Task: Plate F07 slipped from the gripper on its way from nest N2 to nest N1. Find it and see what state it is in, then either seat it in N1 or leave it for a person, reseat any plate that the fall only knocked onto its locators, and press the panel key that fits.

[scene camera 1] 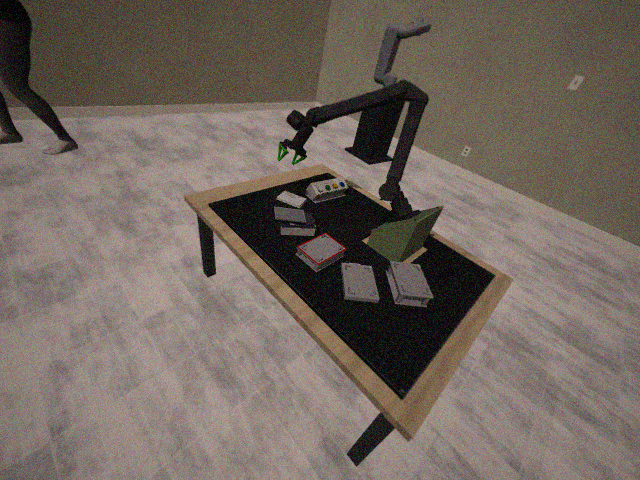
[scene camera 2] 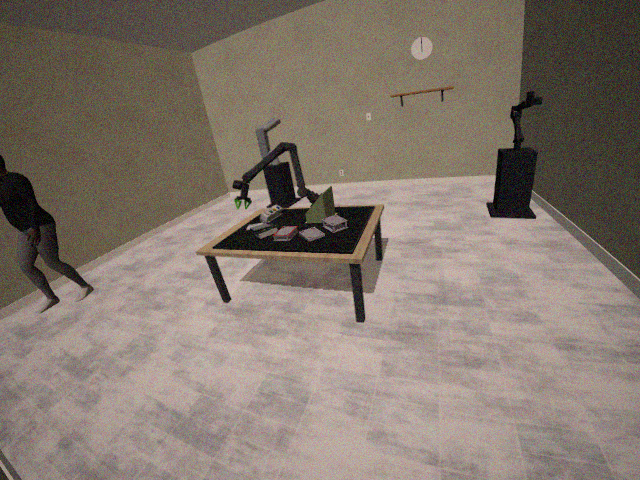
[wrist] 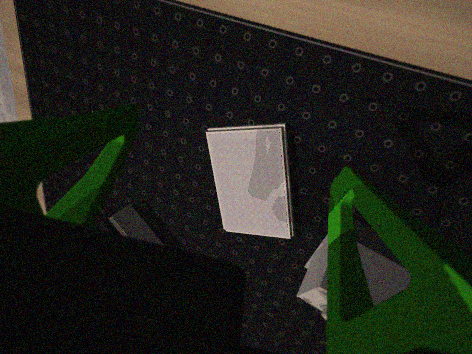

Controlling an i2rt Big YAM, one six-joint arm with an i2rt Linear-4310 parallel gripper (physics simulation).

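Places are measured from the arm's base along level axes (x ahead, y left, z up), in millimetres.
Pixels of known places: gripper, between the fingertips: point(scene camera 1: 285, 162) point(scene camera 2: 241, 209) point(wrist: 242, 147); arm's base, origin of its link: point(scene camera 1: 404, 218) point(scene camera 2: 317, 201).
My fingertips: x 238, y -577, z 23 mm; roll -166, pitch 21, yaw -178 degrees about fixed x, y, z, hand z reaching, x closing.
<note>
Ahead of a thing's pixels: the offset from my fingertips to its top centre. "spot": to the spot under its first point. Level surfaces: height alone.
My gripper point(scene camera 1: 287, 161) point(scene camera 2: 242, 207) point(wrist: 242, 147) is open and empty, high above the table's far left end. Below it a pale rectangular plate {104 mm left, 12 mm ahead, 139 mm down} point(scene camera 1: 291, 198) point(wrist: 245, 185) lies on the mat; no label is readable. Beside it in scene camera 1, a darker grey plate {293 mm left, 158 mm ahead, 70 mm down} point(scene camera 1: 290, 213) sits tilted at a block {spot: 353 mm left, 153 mm ahead, 128 mm down} point(scene camera 1: 297, 231). A red-edged plate {495 mm left, 136 mm ahead, 107 mm down} point(scene camera 1: 321, 248) point(scene camera 2: 285, 233) tops a grey block. A grey flat unit {682 mm left, 105 mm ahead, 126 mm down} point(scene camera 1: 360, 282) point(scene camera 2: 312, 234) and a stacked unit {791 mm left, 43 mm back, 91 mm down} point(scene camera 1: 409, 283) point(scene camera 2: 334, 222) stand nearer. The panel {132 mm left, 196 mm back, 69 mm down} point(scene camera 1: 326, 191) point(scene camera 2: 270, 213) has coloured keys. I cannot tell which is F07, N1 or N2.
A green wedge-shaped screen point(scene camera 1: 395, 238) point(scene camera 2: 320, 209) stands beside the arm's base. The table {165 mm down} point(scene camera 1: 310, 320) has a raised-looking wooden border around a black mat {153 mm down} point(scene camera 1: 392, 341). A person point(scene camera 1: 25, 77) point(scene camera 2: 31, 222) stands off the table's left side. Other arms stand on pedestals point(scene camera 1: 377, 129) point(scene camera 2: 514, 178) behind.
</note>
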